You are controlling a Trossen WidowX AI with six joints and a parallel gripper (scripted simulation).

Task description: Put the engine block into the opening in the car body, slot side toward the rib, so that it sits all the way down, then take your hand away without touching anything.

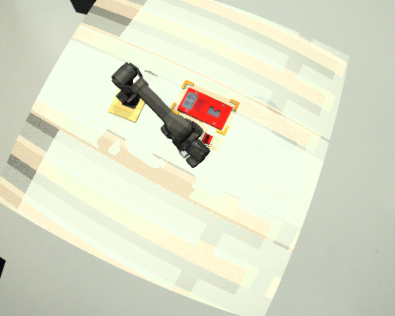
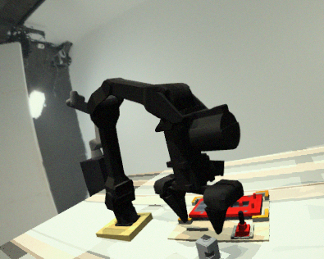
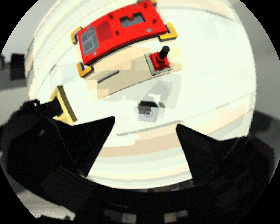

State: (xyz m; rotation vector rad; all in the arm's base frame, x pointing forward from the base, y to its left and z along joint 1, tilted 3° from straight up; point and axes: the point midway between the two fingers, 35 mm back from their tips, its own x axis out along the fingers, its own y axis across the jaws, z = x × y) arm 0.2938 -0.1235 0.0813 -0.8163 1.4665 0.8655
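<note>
My gripper tip is 10 mm short of the engine block, 10 mm to the left of it and 60 mm above it. The rest, counted from my gripper tip: black upright post (70 mm ahead, 80 mm to the left, 50 mm below).
</note>
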